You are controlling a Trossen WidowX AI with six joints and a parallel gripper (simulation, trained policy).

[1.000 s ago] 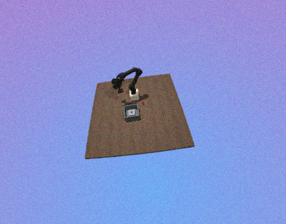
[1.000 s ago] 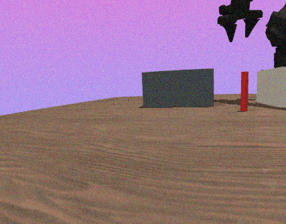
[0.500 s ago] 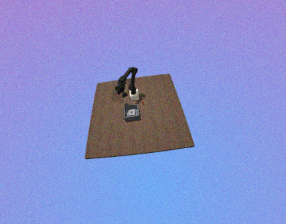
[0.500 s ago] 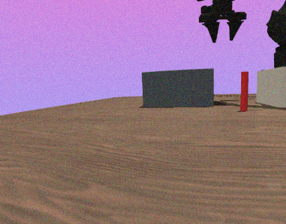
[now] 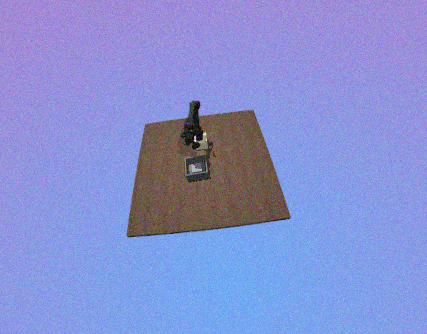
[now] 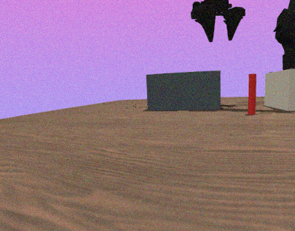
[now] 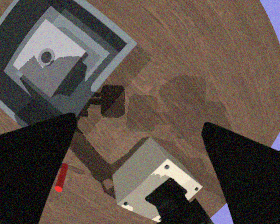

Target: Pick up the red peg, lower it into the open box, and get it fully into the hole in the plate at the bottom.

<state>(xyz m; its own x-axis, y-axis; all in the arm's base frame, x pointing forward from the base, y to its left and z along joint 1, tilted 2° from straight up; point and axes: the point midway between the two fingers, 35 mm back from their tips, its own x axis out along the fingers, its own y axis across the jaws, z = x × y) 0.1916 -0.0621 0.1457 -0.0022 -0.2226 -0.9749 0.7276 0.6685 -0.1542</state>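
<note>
My gripper tip is 200 mm to the right of the red peg, 160 mm above it and 40 mm past it. The rest, counted from my gripper tip: light plate 160 mm below, 120 mm ahead, 40 mm to the left; then dark grey box 180 mm below, 120 mm ahead, 40 mm to the left.
</note>
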